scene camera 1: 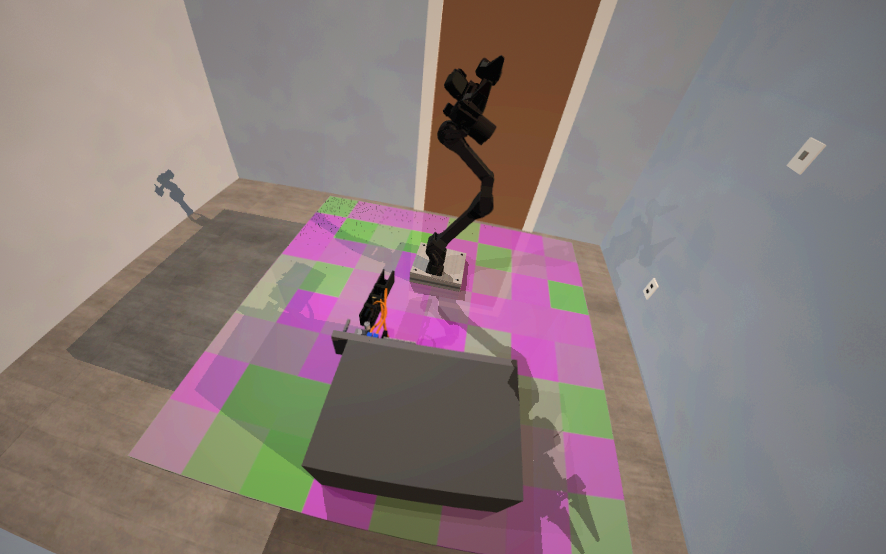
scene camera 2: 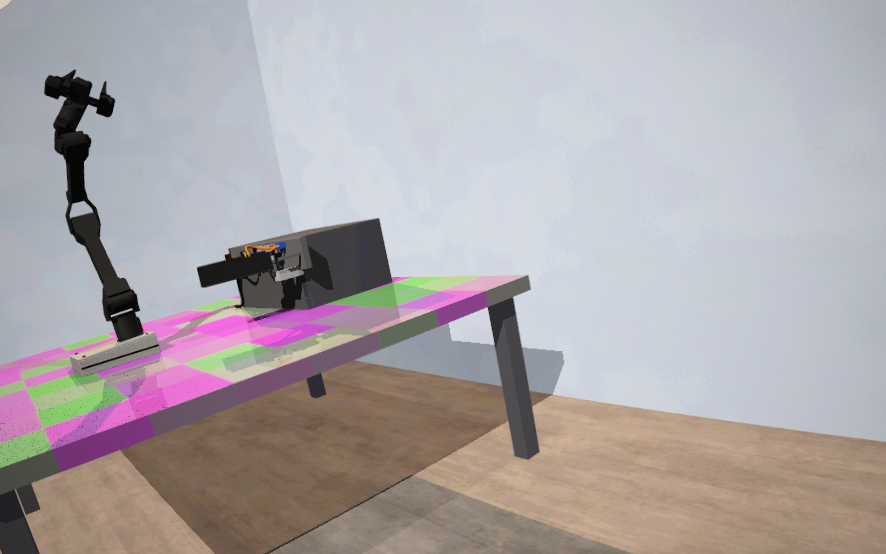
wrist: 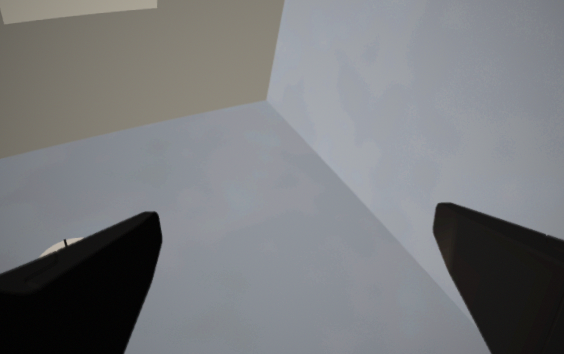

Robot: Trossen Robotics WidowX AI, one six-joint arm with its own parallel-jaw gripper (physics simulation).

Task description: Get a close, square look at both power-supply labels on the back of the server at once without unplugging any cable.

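Pixels of known places: gripper, between the fingertips: (scene camera 1: pixel 496 68) (scene camera 2: pixel 90 76) (wrist: pixel 298 222); arm's base, origin of its link: (scene camera 1: pixel 434 269) (scene camera 2: pixel 130 337).
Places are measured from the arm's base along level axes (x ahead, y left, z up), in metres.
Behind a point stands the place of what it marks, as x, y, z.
Observation:
The server (scene camera 1: pixel 418 418) {0.637, 0.075, 0.158} (scene camera 2: pixel 349 264) {0.639, -0.136, 0.044} is a dark grey box on the table. Its cabled back faces the arm's base. Orange cables (scene camera 1: pixel 382 312) {0.357, -0.096, 0.130} (scene camera 2: pixel 261 247) {0.399, -0.082, 0.152} and blue connectors (scene camera 2: pixel 280 246) {0.446, -0.107, 0.143} show at that back, beside a black bar-like part (scene camera 1: pixel 372 303) {0.310, -0.145, 0.099} (scene camera 2: pixel 228 269) {0.265, -0.149, 0.120} that sticks out toward the arm. The power-supply labels cannot be made out in any view. My gripper (scene camera 1: pixel 478 70) (scene camera 2: pixel 88 77) {0.067, 0.085, 0.724} (wrist: pixel 298 222) {0.067, 0.085, 0.724} is open and empty, raised high above the arm's base and well away from the server. The wrist view shows walls and ceiling between the fingers; the server does not show there.
The arm's pale base plate (scene camera 1: pixel 421 273) {0.043, -0.045, 0.005} (scene camera 2: pixel 117 356) {-0.059, -0.092, -0.024} stands on the pink and green checkered table (scene camera 1: pixel 274 450) {0.741, -0.275, -0.048} (scene camera 2: pixel 405 297) {0.623, -0.411, -0.048}. A brown door (scene camera 1: pixel 516 39) is behind the arm. Walls stand around the table, with an outlet (scene camera 1: pixel 650 288) and a switch (scene camera 1: pixel 806 155) on one.

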